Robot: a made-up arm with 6 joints. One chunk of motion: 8 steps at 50 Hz.
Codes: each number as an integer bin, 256 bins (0 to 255) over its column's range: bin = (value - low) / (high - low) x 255, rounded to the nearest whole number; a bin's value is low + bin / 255 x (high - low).
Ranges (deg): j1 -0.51..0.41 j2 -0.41..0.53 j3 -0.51..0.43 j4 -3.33..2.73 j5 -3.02..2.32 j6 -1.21..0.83
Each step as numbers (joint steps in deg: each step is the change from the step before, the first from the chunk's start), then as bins.
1 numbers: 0.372 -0.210 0.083 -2.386 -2.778 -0.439
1 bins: 244 54 161 40 12 96
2 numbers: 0.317 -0.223 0.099 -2.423 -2.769 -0.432
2 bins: 229 51 165 38 12 97
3 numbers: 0.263 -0.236 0.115 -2.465 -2.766 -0.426
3 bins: 214 47 170 36 12 98
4 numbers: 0.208 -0.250 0.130 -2.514 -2.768 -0.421
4 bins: 199 43 174 34 12 99
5 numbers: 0.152 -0.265 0.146 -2.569 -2.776 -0.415
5 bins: 183 39 178 32 12 99
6 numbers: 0.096 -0.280 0.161 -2.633 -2.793 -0.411
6 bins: 168 35 182 29 11 100
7 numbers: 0.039 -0.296 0.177 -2.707 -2.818 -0.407
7 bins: 152 31 186 26 10 100
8 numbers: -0.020 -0.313 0.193 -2.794 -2.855 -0.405
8 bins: 136 26 191 23 8 101
